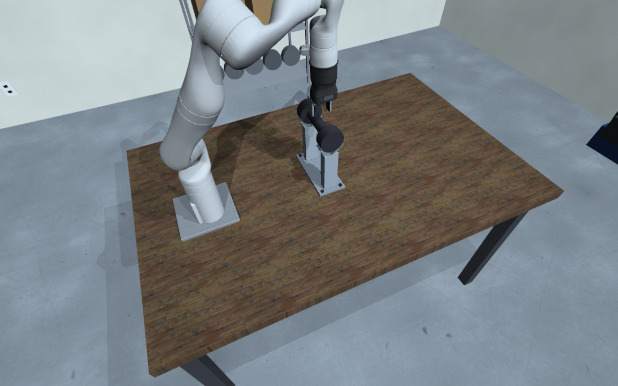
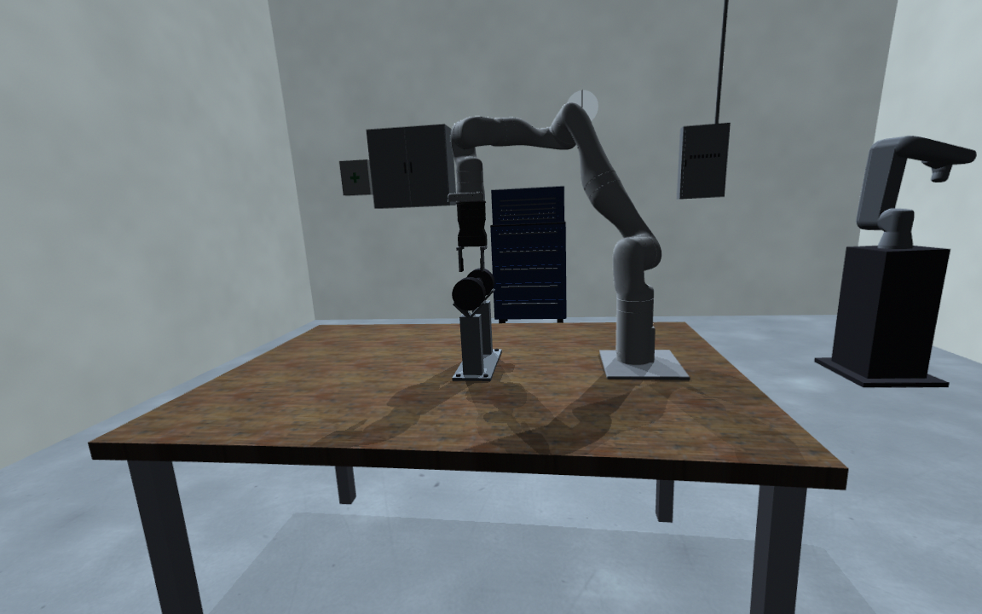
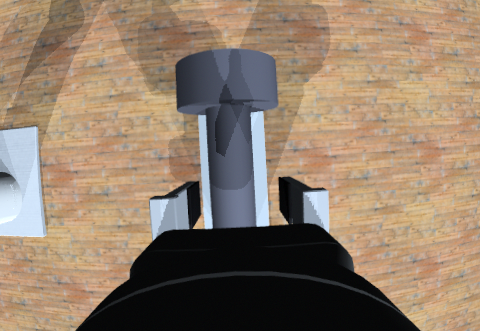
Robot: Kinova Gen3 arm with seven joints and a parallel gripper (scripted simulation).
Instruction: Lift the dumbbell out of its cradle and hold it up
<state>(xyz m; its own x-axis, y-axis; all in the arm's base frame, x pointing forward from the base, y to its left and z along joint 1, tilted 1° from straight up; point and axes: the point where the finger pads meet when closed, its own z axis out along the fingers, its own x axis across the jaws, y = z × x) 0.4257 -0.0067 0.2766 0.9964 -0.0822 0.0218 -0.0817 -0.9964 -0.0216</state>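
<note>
My gripper is now 60 mm above the dark dumbbell. Round my hand: grey cradle 190 mm below.
</note>
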